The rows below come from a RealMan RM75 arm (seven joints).
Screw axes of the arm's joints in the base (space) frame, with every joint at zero. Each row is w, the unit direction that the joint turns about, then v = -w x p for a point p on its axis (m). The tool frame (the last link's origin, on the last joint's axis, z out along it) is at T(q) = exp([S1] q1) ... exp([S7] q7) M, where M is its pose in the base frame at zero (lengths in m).
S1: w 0 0 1 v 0.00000 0.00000 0.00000
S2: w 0 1 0 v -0.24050 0.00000 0.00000
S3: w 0 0 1 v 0.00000 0.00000 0.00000
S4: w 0 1 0 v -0.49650 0.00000 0.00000
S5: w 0 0 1 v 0.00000 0.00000 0.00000
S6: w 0 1 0 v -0.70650 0.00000 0.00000
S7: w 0 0 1 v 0.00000 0.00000 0.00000
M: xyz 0.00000 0.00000 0.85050 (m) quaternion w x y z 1 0 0 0
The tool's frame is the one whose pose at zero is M.
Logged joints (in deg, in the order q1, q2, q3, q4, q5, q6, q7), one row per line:
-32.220 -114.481 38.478 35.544 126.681 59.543 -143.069
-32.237 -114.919 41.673 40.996 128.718 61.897 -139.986
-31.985 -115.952 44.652 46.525 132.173 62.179 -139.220
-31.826 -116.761 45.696 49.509 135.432 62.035 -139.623
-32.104 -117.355 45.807 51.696 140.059 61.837 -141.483
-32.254 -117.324 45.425 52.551 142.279 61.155 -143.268
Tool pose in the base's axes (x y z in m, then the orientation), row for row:
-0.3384 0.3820 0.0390 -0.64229 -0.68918 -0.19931 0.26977
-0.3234 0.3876 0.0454 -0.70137 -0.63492 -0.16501 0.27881
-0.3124 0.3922 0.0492 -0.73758 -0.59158 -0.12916 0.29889
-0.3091 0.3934 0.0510 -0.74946 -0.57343 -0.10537 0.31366
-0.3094 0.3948 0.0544 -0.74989 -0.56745 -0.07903 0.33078
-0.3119 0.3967 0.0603 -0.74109 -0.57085 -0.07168 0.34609
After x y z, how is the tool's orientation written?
As a quaternion, x y z w.
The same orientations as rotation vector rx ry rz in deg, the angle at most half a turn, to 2 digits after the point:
-99.18 -106.43 -30.78
-107.81 -97.60 -25.36
-112.24 -90.02 -19.65
-113.22 -86.62 -15.92
-112.33 -85.00 -11.84
-110.19 -84.88 -10.66

